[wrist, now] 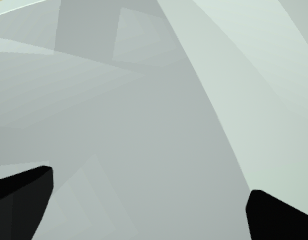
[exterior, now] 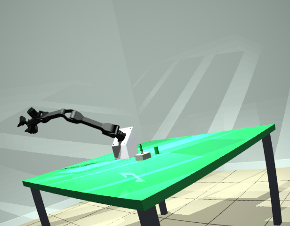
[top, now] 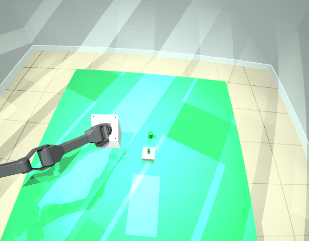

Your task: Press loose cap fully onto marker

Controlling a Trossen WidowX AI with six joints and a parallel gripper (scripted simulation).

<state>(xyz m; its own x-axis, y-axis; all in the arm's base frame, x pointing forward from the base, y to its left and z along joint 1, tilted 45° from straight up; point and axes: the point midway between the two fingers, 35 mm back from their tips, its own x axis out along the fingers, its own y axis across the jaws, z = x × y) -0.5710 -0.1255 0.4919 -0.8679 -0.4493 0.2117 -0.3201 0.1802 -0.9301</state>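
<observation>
The dark green cap is 87 cm ahead of my gripper tip, 47 cm to the left of it and 34 cm below it. Round my gripper tip: holder block: 85 cm ahead, 35 cm to the left, 35 cm below.
</observation>
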